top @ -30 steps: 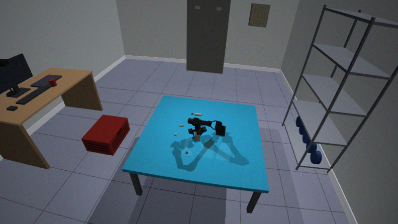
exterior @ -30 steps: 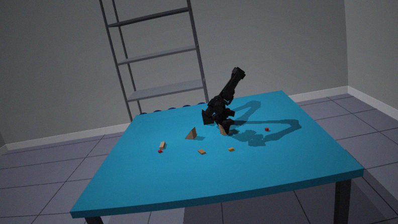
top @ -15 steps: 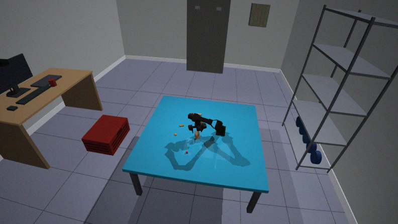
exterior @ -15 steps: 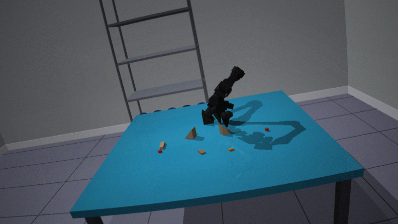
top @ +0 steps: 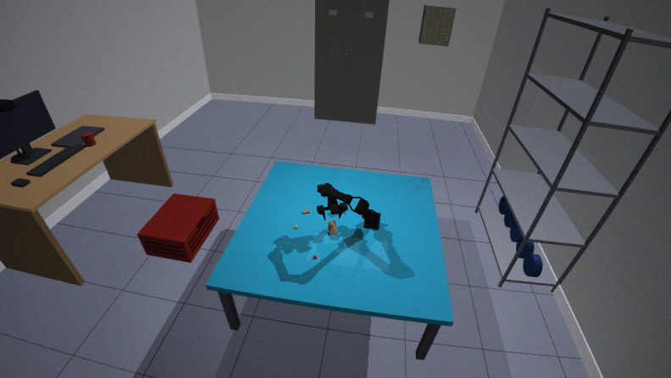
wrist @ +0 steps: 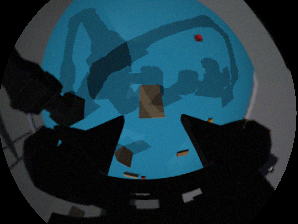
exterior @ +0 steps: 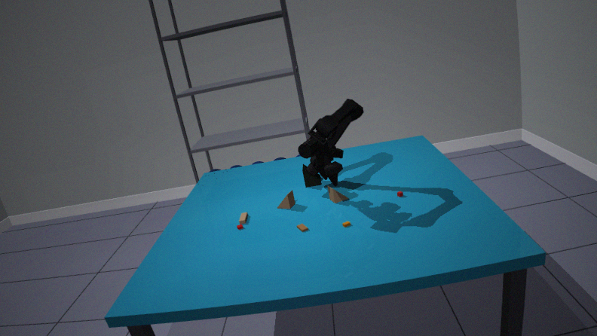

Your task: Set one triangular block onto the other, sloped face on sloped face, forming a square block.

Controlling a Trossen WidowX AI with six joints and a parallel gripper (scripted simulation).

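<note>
My gripper tip is now 1 cm to the right of the triangular block and 7 cm above it. Also, from my gripper tip: red cube 7 cm ahead, 26 cm to the left, 7 cm below; brown piece 19 cm ahead, 14 cm to the right, 8 cm below; orange piece 23 cm ahead, 2 cm to the left, 8 cm below.
</note>
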